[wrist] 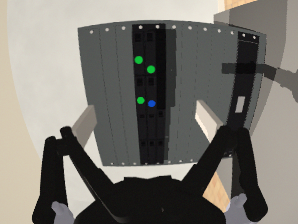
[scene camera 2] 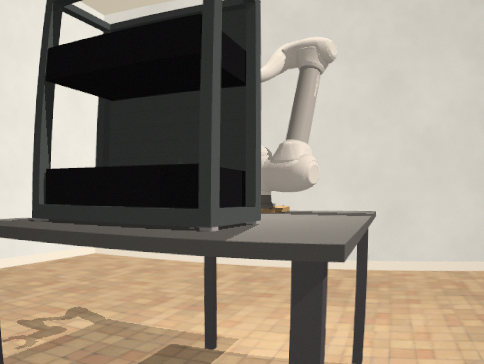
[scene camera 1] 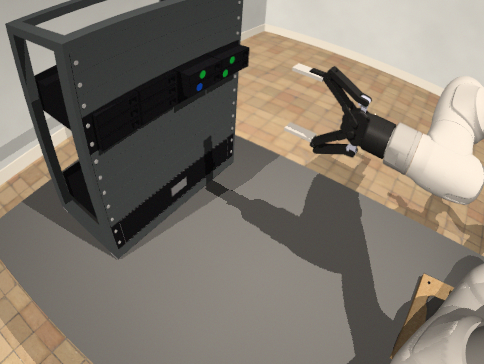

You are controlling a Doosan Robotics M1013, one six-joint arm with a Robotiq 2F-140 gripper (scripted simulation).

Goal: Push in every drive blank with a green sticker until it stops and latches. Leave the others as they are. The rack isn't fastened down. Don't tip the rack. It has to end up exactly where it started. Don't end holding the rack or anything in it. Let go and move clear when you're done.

Path:
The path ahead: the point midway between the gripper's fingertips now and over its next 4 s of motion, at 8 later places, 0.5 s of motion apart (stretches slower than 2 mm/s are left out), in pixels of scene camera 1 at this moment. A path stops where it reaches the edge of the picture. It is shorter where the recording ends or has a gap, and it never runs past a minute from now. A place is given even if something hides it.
My gripper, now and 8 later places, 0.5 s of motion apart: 291, 97; 293, 97; 288, 96; 263, 93; 227, 88; 212, 86; 215, 85; 234, 76; 239, 73

